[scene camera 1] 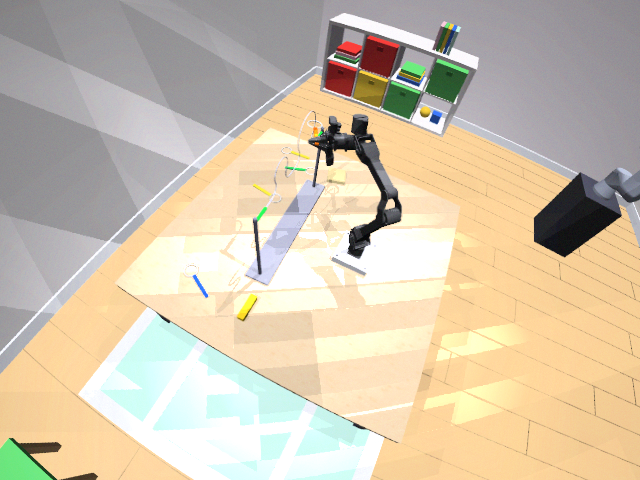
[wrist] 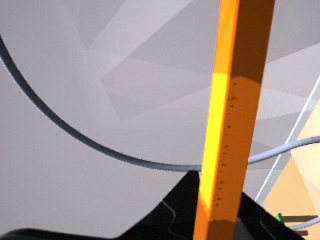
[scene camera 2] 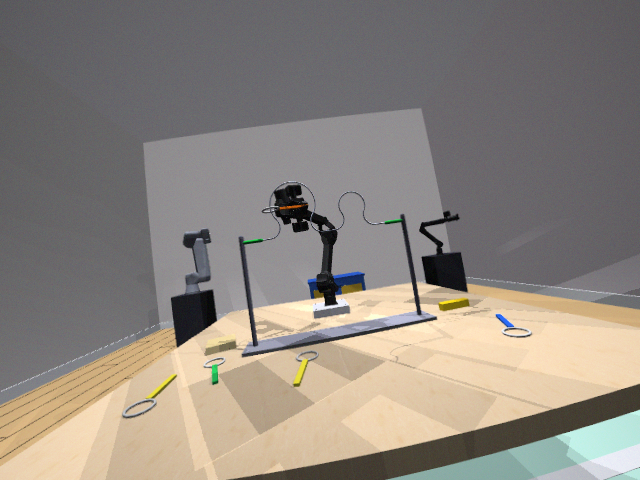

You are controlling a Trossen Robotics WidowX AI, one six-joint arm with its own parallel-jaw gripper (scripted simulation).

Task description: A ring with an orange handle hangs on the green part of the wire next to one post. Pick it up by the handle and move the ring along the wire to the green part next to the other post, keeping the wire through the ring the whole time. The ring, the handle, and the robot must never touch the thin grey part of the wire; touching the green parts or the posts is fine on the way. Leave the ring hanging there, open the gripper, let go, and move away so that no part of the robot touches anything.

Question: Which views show the gripper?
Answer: Scene camera 1, the wrist view and scene camera 2: all of them.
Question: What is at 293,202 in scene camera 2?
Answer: The gripper.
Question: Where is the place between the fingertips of the gripper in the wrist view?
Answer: At 202,180
